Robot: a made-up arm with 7 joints.
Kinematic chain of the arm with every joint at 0, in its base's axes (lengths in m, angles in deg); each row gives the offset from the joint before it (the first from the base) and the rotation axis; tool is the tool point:
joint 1: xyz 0 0.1 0 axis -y
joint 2: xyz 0 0.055 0 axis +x
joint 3: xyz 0 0 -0.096 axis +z
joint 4: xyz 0 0 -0.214 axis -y
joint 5: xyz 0 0 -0.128 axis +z
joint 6: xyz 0 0 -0.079 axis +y
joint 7: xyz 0 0 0 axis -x
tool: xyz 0 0 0
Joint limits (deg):
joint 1: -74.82..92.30
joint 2: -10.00..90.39
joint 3: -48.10..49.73
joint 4: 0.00..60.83
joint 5: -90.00..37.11
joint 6: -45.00..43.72
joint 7: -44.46..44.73
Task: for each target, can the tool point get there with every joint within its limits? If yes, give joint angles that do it. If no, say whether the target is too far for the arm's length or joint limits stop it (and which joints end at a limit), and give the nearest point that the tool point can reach.
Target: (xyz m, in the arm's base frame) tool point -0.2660 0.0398 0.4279
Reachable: no: joint limits stop it (at a limit: joint 1, joint 2, joint 4) | nearest point -0.4914 0.0652 -0.1333 | short by 0.605 m
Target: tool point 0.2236 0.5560 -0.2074
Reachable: yes | joints 31.39 58.51 -26.26 26.50 25.60 -23.57 27.45
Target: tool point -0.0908 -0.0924 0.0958
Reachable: no: joint limits stop it (at a limit: joint 1, joint 2, joint 3, joint 4) | nearest point -0.3364 -0.0488 -0.2163 | short by 0.400 m
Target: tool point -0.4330 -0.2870 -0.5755
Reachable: no: too far | nearest point -0.2804 -0.0130 -0.3726 | short by 0.374 m
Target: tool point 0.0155 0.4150 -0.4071
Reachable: yes | joints -15.24 25.35 29.34 42.51 -36.35 2.03 -34.04
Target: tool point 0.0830 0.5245 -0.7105
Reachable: no: too far | nearest point 0.0533 0.3923 -0.4562 | short by 0.288 m
